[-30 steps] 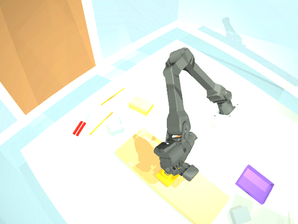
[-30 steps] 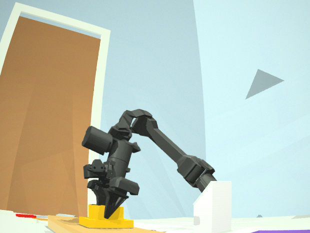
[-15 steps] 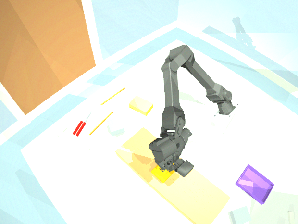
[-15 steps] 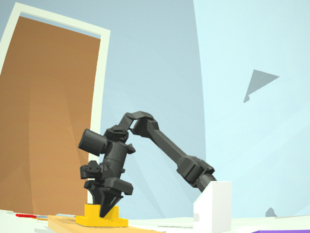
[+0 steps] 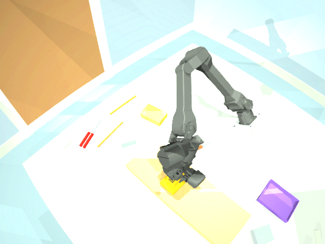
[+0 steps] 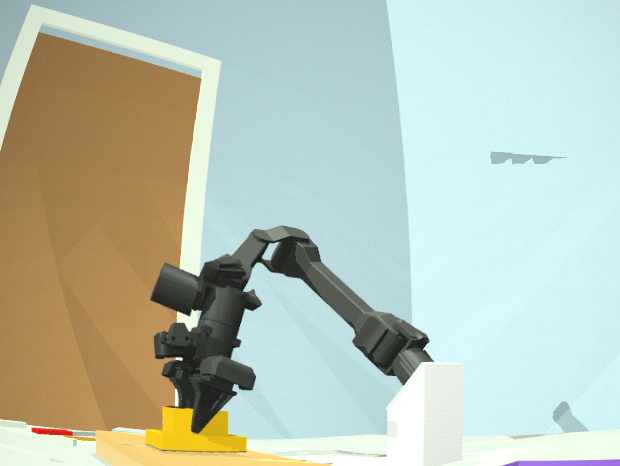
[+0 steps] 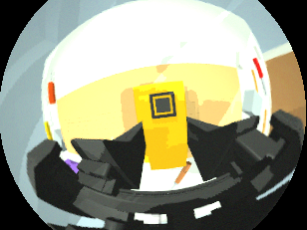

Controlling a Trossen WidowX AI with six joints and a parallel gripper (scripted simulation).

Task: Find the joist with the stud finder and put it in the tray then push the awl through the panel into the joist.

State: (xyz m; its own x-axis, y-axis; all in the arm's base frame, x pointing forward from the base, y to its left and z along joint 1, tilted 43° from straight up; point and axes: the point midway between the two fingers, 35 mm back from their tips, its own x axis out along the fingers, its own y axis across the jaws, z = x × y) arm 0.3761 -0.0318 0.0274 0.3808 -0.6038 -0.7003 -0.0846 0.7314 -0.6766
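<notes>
Now: gripper tip 26 cm past the purple tray, 37 cm to the right of it and 5 cm above it. The rest, counted from my gripper tip: awl 20 cm behind, 5 cm to the right, 6 cm below; yellow block 16 cm behind, 32 cm to the right, 5 cm below; yellow stud finder 2 cm above.
</notes>
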